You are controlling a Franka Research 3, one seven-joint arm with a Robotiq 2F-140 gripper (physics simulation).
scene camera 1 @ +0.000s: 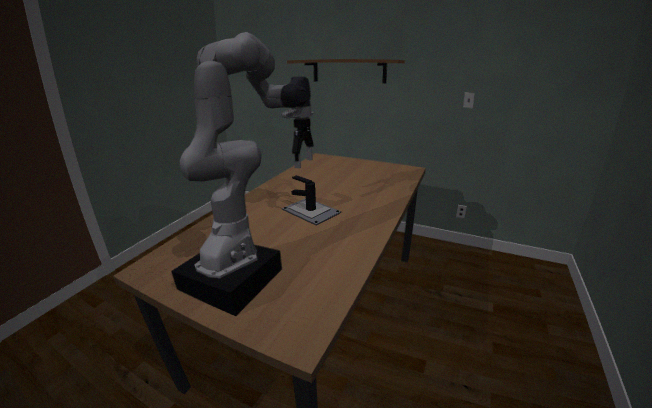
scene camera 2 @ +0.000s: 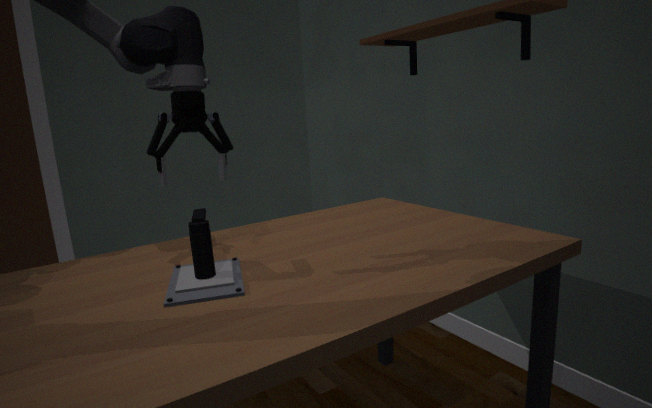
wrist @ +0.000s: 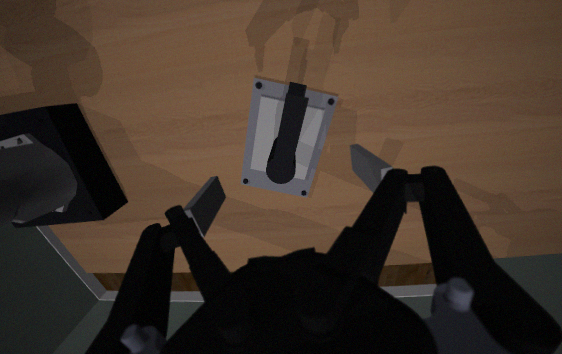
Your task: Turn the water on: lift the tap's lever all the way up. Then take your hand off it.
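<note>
A black tap stands upright on a grey plate on the table. Its lever points the same way as the spout below it. In scene camera 1's view the lever slants slightly upward from the post to its free end. My gripper is open and empty, pointing down. It hangs above the tap with a visible gap, its fingers spread to either side, touching neither lever nor post.
The wooden table carries the arm's black base block. A wall shelf on black brackets is high up behind the table.
</note>
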